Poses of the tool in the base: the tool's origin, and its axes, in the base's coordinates. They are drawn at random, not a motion.
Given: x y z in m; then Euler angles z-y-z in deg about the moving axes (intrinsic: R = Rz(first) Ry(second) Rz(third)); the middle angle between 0 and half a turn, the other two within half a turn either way.
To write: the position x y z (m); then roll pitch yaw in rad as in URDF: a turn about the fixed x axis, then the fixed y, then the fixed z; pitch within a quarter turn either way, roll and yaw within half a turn. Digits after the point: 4 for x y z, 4 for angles.
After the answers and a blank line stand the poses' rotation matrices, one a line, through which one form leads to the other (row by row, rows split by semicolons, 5 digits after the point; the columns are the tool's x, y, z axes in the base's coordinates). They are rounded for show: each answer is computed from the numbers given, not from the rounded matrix.
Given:
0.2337 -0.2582 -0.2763 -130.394 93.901 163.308
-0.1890 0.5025 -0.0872 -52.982 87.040 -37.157
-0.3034 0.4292 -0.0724 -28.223 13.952 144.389
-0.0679 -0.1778 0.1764 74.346 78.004 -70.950
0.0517 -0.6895 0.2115 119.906 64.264 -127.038
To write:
0.2337 -0.2582 -0.2763 1.8039 -1.2718 -0.9281
-0.1890 0.5025 -0.0872 -1.4854 0.9205 -2.4275
-0.3034 0.4292 -0.0724 0.1437 -0.1973 2.0132
-0.0679 -0.1778 0.1764 -1.3497 0.3250 -0.2016
0.0517 -0.6895 0.2115 -1.0275 -0.5735 0.2053

0.17652 -0.74218 -0.64654; -0.23577 0.60585 -0.75984; 0.95564 0.28656 -0.06803
-0.45748 0.65513 0.60126; -0.39651 0.45493 -0.79738; -0.79592 -0.60320 0.05164
-0.41984 -0.88238 0.21244; 0.88618 -0.44910 -0.11402; 0.19602 0.14039 0.97050
0.92848 -0.26128 0.26393; -0.18973 0.27724 0.94188; -0.31927 -0.92459 0.20784
0.82235 0.34932 -0.44912; 0.17126 0.60078 0.78086; 0.54259 -0.71905 0.43423

